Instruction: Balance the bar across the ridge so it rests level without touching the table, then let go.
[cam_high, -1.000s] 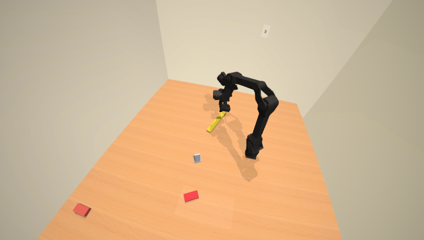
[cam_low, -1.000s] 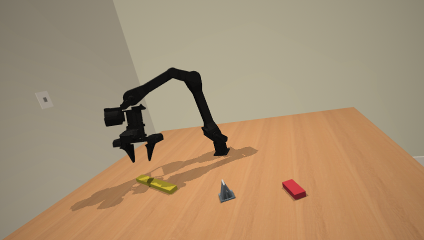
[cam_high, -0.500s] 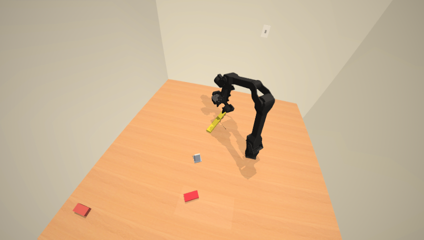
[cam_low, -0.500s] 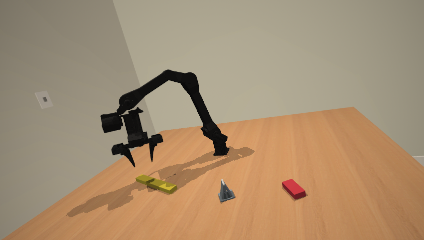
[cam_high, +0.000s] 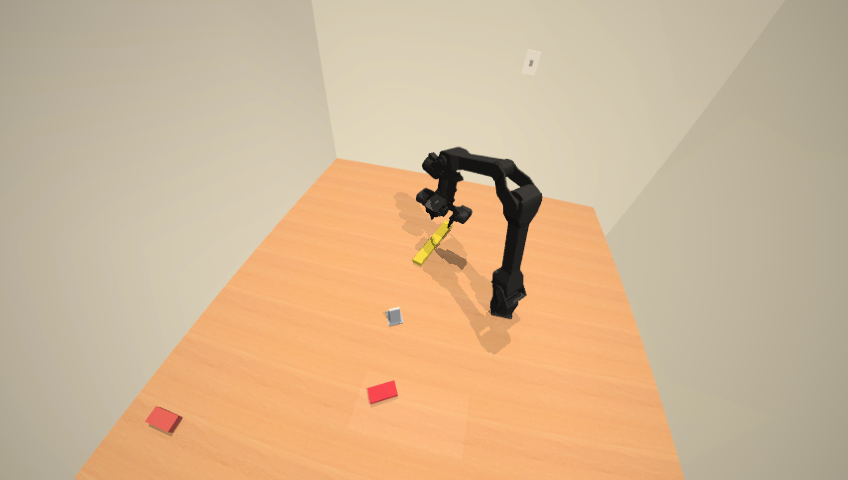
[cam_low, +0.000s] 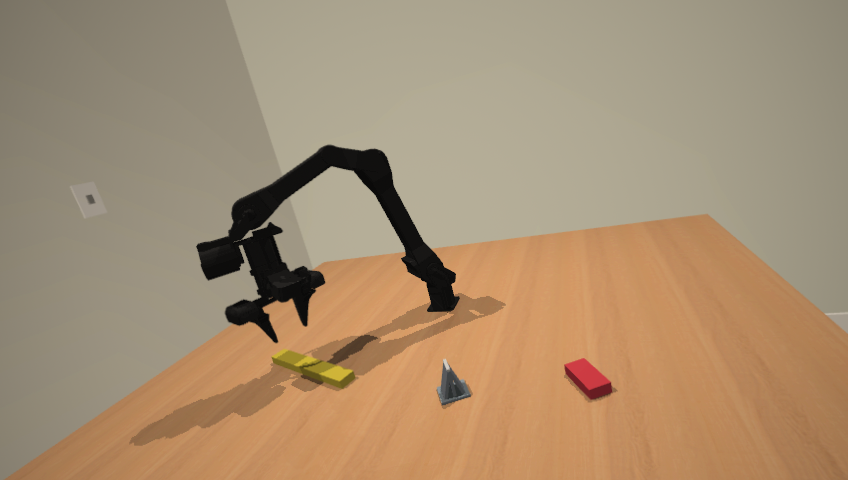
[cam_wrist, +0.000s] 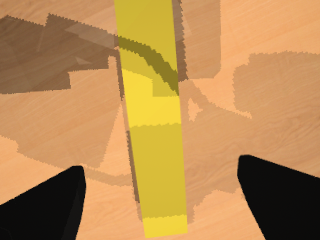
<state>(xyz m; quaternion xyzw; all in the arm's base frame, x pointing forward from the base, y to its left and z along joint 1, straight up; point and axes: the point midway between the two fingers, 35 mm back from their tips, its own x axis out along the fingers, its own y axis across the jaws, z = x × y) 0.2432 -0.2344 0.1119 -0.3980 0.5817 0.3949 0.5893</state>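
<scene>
Now: gripper tip 70 mm above the yellow bar, 30 mm to the right of it and 10 mm short of it. Round my gripper tip: red block: 540 mm to the left, 70 mm below, 40 mm ahead.
</scene>
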